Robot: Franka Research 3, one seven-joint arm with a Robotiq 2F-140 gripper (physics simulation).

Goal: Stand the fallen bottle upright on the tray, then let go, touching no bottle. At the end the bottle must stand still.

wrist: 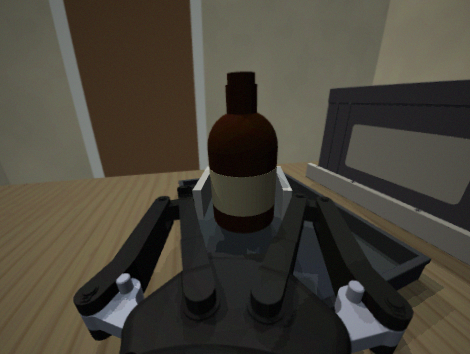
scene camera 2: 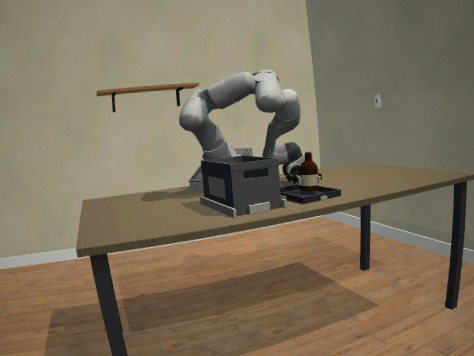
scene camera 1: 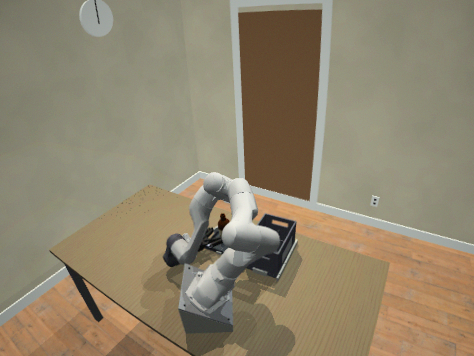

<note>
I see my gripper (wrist: 243, 177) and a brown bottle (wrist: 242, 145).
</note>
